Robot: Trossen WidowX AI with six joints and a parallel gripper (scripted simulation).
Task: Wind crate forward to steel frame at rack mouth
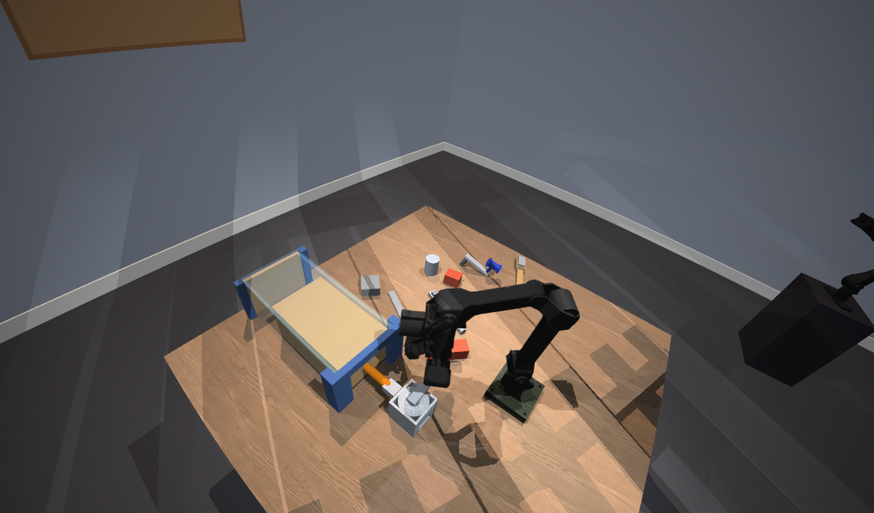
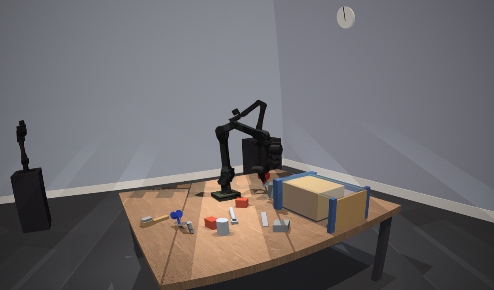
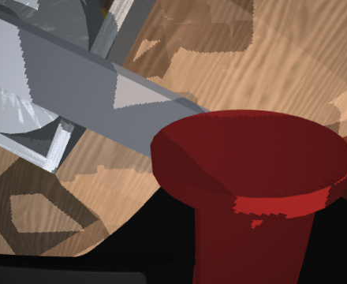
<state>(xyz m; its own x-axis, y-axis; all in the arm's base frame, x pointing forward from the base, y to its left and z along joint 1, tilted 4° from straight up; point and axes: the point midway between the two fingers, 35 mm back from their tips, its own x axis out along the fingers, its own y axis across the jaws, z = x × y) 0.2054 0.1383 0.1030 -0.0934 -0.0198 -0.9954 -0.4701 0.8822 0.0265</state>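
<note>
My gripper tip is now 4 cm to the right of the winch handle and 1 cm above it. Round my gripper tip: red knob: 2 cm above; grey winch: 2 cm behind, 9 cm to the left, 8 cm below; blue frame: 16 cm ahead, 9 cm to the left, 1 cm below.
</note>
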